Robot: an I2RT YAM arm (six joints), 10 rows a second.
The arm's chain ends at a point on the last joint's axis. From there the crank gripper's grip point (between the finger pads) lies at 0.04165 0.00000 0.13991 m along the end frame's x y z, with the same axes.
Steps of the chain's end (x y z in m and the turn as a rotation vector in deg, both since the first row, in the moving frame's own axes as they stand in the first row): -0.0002, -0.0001, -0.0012, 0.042, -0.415, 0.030; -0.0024, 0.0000, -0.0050, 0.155, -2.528, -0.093; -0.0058, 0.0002, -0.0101, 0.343, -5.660, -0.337; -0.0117, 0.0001, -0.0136, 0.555, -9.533, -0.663; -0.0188, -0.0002, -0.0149, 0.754, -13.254, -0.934; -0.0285, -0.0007, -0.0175, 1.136, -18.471, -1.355; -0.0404, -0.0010, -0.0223, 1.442, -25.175, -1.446; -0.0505, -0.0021, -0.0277, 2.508, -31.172, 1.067; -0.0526, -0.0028, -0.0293, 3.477, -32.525, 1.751; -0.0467, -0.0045, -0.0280, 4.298, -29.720, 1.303
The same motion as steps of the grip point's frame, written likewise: -0.0012, -0.0002, -0.0009, 0.042, -0.415, 0.030; -0.0086, -0.0004, -0.0033, 0.155, -2.528, -0.093; -0.0198, -0.0009, -0.0067, 0.343, -5.660, -0.337; -0.0355, -0.0016, -0.0086, 0.555, -9.533, -0.663; -0.0520, -0.0025, -0.0091, 0.754, -13.254, -0.934; -0.0750, -0.0040, -0.0116, 1.136, -18.471, -1.355; -0.1039, -0.0049, -0.0179, 1.442, -25.175, -1.446; -0.1289, -0.0084, -0.0265, 2.508, -31.172, 1.067; -0.1342, -0.0115, -0.0291, 3.477, -32.525, 1.751; -0.1214, -0.0152, -0.0261, 4.298, -29.720, 1.303
